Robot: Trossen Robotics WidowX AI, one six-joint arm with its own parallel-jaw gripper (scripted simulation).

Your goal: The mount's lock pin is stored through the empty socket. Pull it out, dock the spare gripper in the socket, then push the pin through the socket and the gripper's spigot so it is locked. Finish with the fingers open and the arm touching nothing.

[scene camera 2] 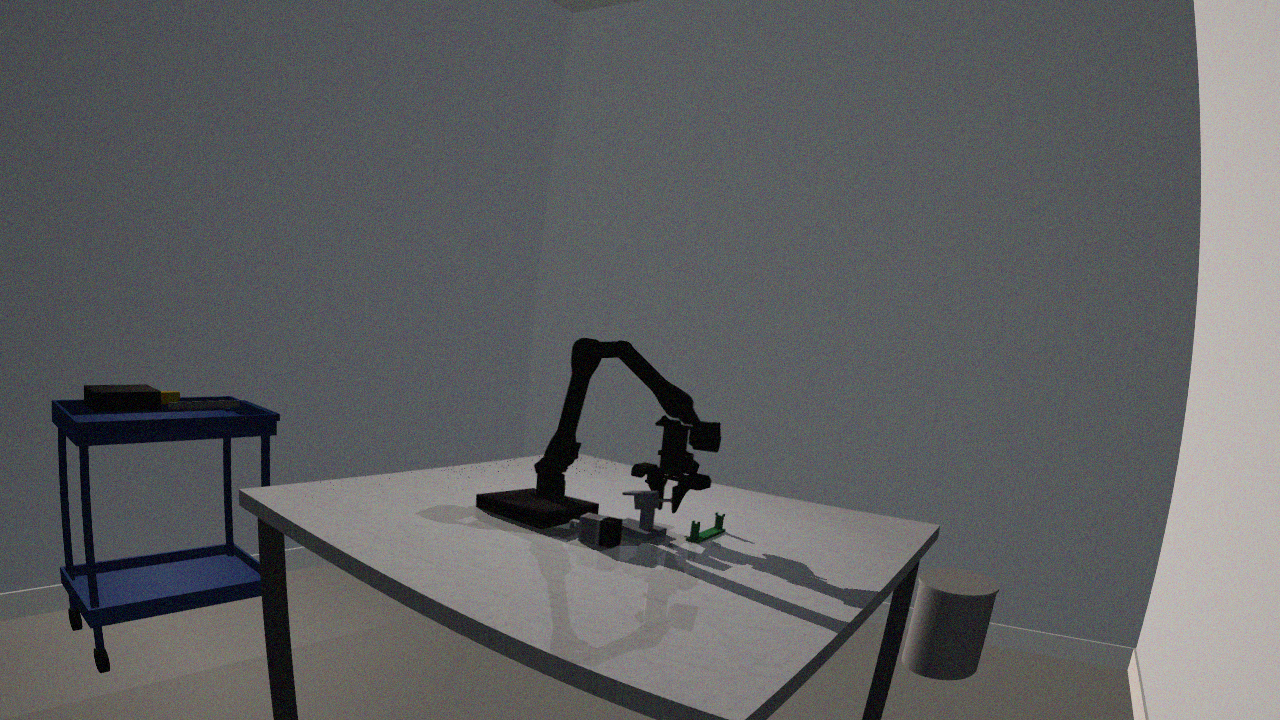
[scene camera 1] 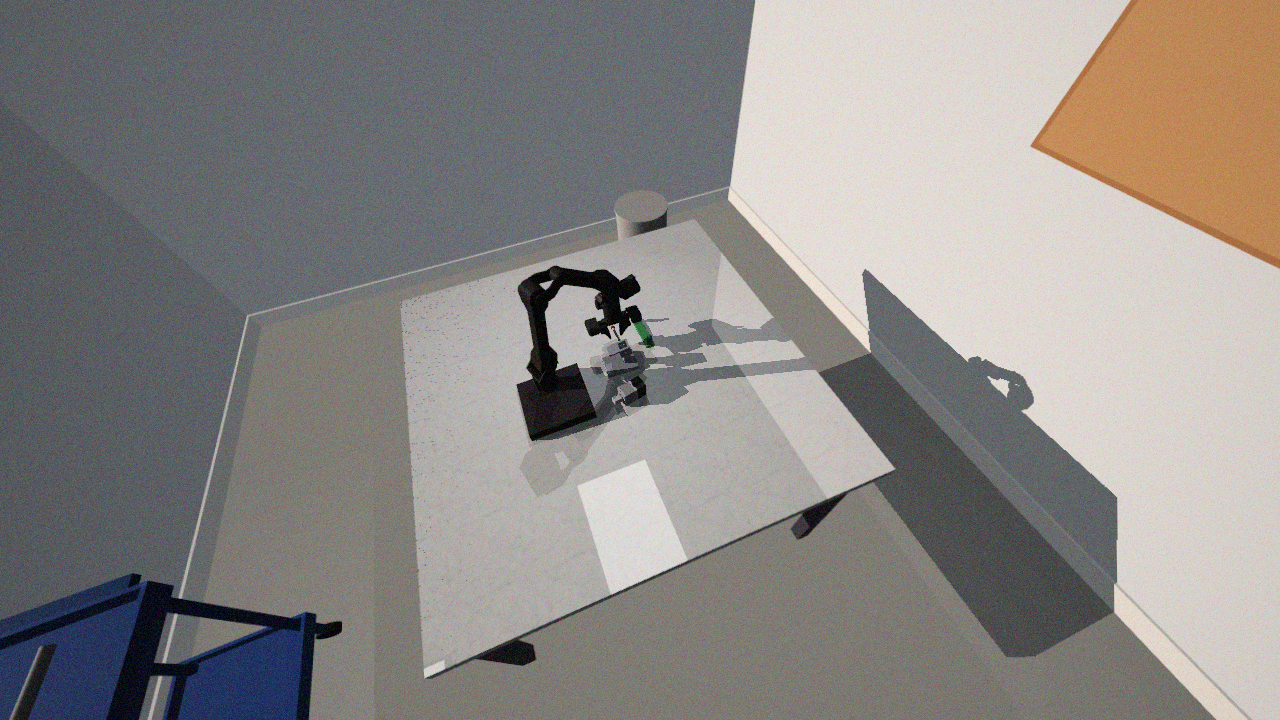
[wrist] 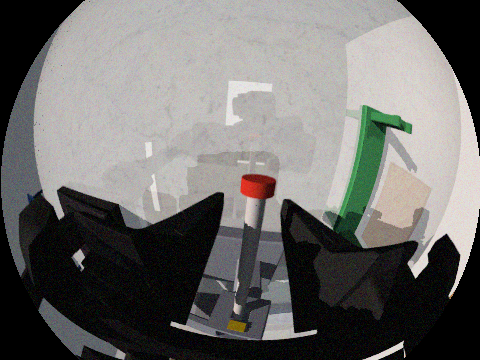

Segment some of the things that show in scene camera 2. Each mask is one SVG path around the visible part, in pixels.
My gripper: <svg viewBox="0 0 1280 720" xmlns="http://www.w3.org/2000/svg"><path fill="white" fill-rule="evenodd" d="M662 445L662 450L658 450L658 455L661 455L660 468L650 463L635 464L631 475L641 478L647 474L645 482L648 483L651 491L659 491L660 499L664 497L668 479L677 481L677 486L672 487L671 505L672 513L676 513L689 489L703 490L710 488L711 478L710 476L697 473L700 464L693 460L694 455L688 453L686 448L677 449Z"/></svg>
A spare gripper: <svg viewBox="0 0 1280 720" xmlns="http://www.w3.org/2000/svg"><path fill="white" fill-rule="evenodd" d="M569 521L570 530L578 531L578 541L606 548L614 548L621 544L622 519L588 513L581 515L580 520L573 519Z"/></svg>
